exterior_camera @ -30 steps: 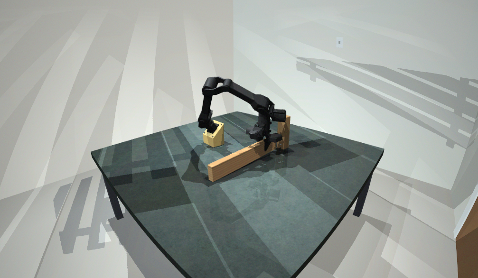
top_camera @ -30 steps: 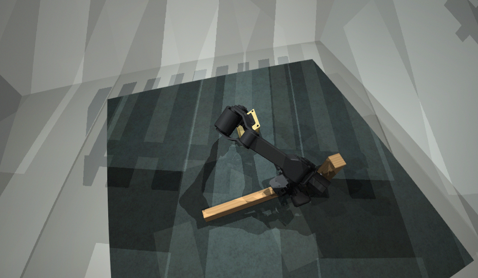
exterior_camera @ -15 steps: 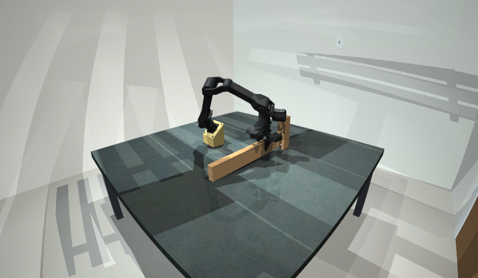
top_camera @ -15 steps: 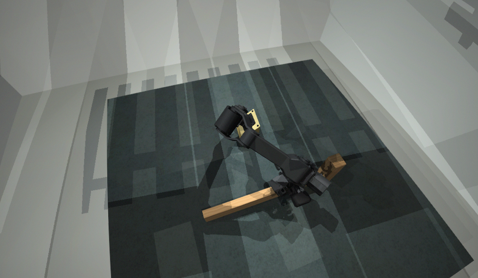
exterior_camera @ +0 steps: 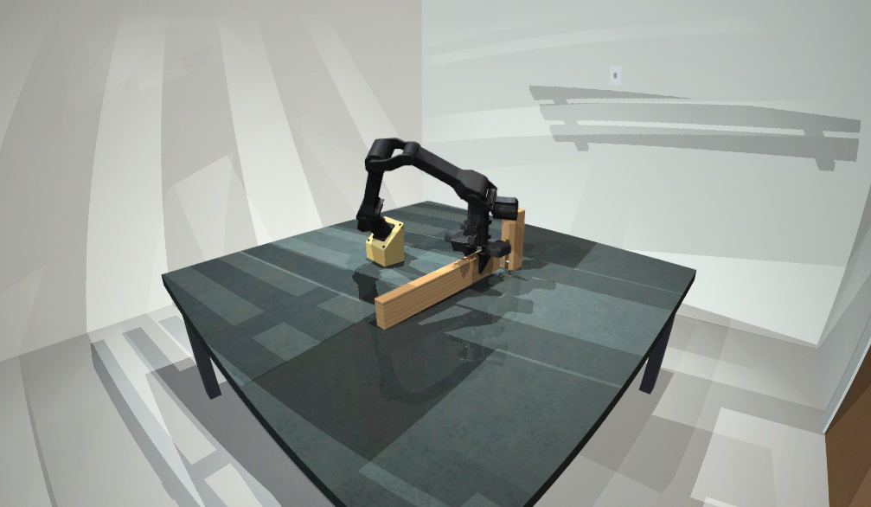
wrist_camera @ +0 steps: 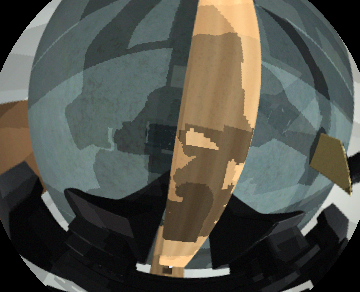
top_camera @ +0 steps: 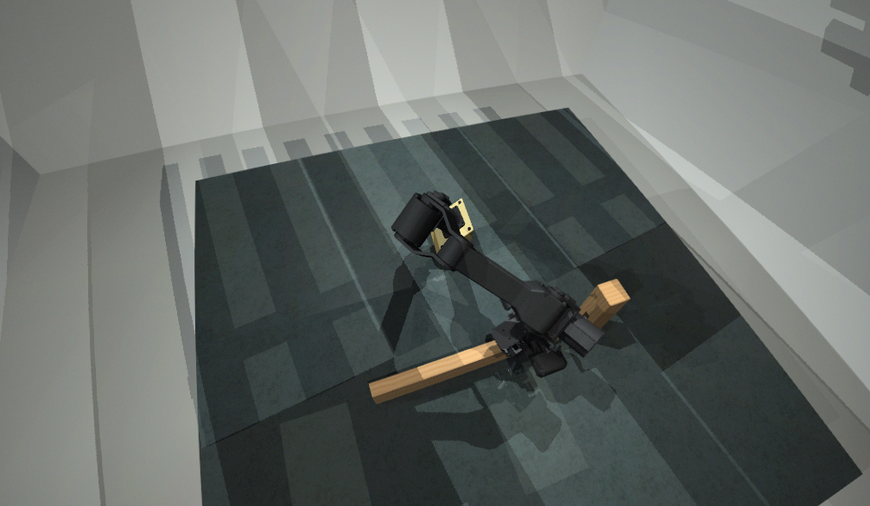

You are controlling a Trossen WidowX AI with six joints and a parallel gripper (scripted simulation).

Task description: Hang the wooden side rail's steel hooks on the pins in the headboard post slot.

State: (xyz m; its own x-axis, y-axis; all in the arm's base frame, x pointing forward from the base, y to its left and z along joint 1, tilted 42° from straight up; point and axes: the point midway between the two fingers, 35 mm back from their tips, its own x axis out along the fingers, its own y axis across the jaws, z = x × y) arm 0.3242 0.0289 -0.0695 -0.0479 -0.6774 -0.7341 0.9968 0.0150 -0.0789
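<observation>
The headboard post is 17 cm to the left of my gripper tip, 4 cm above it and 1 cm behind it.
</observation>
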